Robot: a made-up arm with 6 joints.
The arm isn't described. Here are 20 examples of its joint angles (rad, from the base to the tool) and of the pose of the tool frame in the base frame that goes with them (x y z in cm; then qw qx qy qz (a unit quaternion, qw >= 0)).
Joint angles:
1: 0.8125 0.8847 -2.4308 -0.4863 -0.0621 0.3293
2: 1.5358 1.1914 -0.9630 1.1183 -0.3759 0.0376
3: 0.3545 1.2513 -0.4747 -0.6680 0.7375 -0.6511
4: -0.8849 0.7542 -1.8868 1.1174 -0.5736 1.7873
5: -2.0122 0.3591 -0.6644 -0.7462 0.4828 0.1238
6: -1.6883 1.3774 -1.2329 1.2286 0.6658 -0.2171
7: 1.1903 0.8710 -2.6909 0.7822 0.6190 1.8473
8: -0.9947 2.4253 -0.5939 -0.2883 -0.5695 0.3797
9: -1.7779 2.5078 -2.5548 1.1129 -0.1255 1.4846
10: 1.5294 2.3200 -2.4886 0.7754 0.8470 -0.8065
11: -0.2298 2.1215 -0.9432 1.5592 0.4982 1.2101
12: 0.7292 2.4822 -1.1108 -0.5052 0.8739 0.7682
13: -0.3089 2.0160 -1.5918 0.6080 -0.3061 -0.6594
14: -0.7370 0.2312 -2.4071 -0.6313 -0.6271 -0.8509
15: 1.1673 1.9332 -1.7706 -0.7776 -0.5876 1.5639
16: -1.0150 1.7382 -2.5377 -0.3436 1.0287 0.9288
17: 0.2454 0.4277 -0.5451 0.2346 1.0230 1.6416
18: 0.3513 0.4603 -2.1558 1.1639 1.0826 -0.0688
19: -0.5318 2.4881 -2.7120 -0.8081 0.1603 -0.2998
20: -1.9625 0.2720 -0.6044 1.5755 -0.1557 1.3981
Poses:
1: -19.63 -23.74 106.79 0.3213 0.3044 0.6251 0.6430
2: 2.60 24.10 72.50 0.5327 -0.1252 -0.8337 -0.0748
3: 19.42 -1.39 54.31 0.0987 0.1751 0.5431 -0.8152
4: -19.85 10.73 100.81 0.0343 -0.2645 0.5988 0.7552
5: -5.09 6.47 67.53 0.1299 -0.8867 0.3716 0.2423
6: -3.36 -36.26 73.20 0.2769 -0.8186 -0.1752 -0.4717
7: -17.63 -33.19 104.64 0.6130 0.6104 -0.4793 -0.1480
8: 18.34 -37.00 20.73 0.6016 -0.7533 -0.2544 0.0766
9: -20.73 -77.54 60.78 0.1662 0.2774 0.0895 0.9420
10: -0.30 70.99 64.45 0.0594 -0.2661 0.9383 -0.2125
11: 46.81 -10.14 35.81 0.7678 -0.2726 0.3208 -0.4830
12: 36.86 26.35 20.22 0.3001 -0.4468 -0.3256 0.7773
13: 54.56 -25.83 60.40 0.0495 -0.8517 -0.5152 0.0813
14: -54.88 44.48 68.25 0.7860 0.2949 -0.5317 0.1115
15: 17.95 52.91 74.42 0.3496 0.0850 -0.9262 -0.1130
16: 15.21 -38.52 97.55 0.1370 -0.9252 -0.1175 -0.3340
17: -6.06 -1.52 58.51 0.7954 -0.4965 -0.2932 -0.1865
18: -42.44 -10.56 90.01 0.1341 0.0185 0.9622 0.2362
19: 60.52 -43.85 67.89 0.2686 0.8001 0.3153 -0.4339
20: -1.44 7.70 66.89 0.2760 0.1155 0.2242 0.9275
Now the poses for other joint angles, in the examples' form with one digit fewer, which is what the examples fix.
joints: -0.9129 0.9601 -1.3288 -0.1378 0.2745 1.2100
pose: 4.4 -13.2 88.5 0.117 -0.794 -0.327 -0.499
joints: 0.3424 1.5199 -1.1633 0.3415 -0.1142 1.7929
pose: 37.2 11.1 71.8 0.739 -0.312 -0.370 -0.468
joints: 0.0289 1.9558 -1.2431 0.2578 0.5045 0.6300
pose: 49.8 -1.2 48.1 0.651 -0.623 -0.418 0.113
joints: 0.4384 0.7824 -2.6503 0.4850 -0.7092 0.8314
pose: -41.5 -24.3 97.2 0.219 -0.350 0.419 0.808
